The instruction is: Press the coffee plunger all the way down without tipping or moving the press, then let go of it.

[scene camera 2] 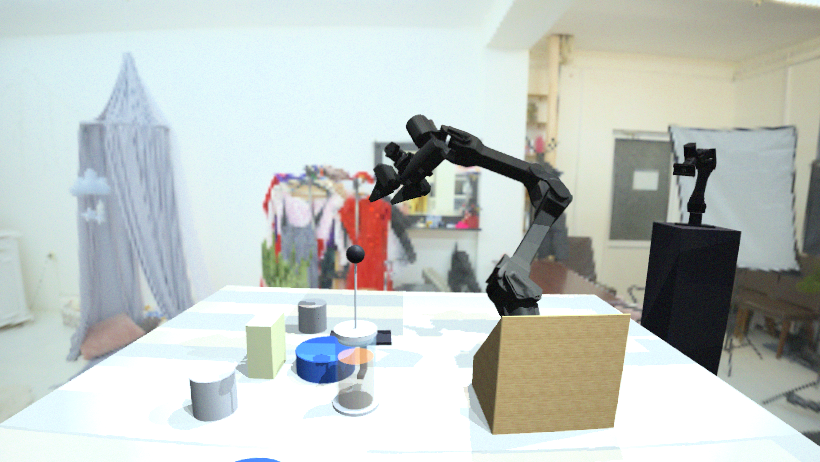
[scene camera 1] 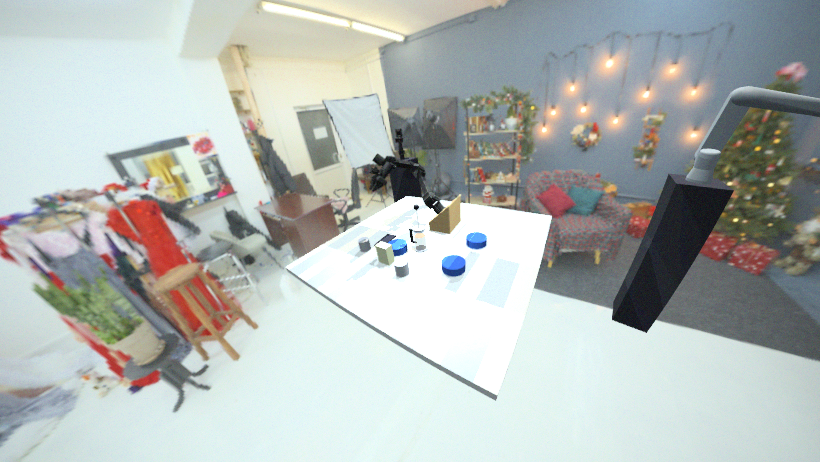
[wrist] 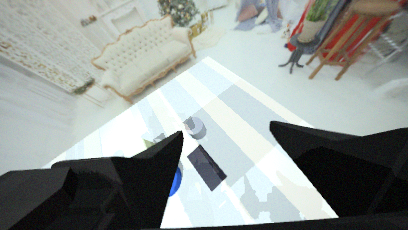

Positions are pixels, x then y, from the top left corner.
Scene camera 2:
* my gripper: 381,202
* coffee press: 355,341
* pale green block: 265,334
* blue disc: 315,357
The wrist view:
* my gripper: 225,130
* dark flat tile: 206,167
